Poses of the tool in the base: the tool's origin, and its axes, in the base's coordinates. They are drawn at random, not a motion.
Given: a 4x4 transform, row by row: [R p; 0 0 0 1], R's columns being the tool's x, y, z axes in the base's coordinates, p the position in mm. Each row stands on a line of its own.
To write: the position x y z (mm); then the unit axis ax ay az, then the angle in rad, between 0 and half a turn. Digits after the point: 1 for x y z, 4 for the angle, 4 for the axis.
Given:
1:
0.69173 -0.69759 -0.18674 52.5
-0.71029 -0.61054 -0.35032 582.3
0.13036 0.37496 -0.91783 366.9
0 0 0 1
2:
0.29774 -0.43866 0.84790 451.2
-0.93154 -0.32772 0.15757 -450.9
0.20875 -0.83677 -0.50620 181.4
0 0 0 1
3:
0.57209 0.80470 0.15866 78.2
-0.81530 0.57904 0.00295 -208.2
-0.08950 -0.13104 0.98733 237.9
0 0 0 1
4:
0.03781 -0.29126 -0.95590 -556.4
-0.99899 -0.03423 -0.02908 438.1
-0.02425 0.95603 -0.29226 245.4
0 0 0 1
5:
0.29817 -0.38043 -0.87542 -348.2
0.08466 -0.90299 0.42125 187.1
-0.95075 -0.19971 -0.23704 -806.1
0 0 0 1
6:
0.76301 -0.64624 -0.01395 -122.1
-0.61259 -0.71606 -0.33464 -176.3
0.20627 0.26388 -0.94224 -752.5
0 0 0 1
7:
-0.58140 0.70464 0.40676 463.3
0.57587 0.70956 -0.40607 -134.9
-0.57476 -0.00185 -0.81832 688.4
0 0 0 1
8:
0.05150 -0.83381 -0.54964 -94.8
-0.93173 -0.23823 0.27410 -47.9
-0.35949 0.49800 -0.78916 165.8
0 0 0 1
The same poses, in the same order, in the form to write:
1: 52.5 582.3 366.9 0.9161 -0.4005 -0.0160 2.7346
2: 451.2 -450.9 181.4 -0.7764 0.4991 -0.3849 2.4466
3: 78.2 -208.2 237.9 -0.0815 0.1509 -0.9852 0.9652
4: -556.4 438.1 245.4 0.6441 -0.6091 -0.4627 2.2710
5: -348.2 187.1 -806.1 -0.7966 0.0966 0.5967 2.7412
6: -122.1 -176.3 -752.5 0.9372 -0.3448 0.0527 2.8166
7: 463.3 -134.9 688.4 0.3780 0.9179 -0.1204 2.5775
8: -94.8 -47.9 165.8 0.7231 -0.6141 -0.3162 2.9861
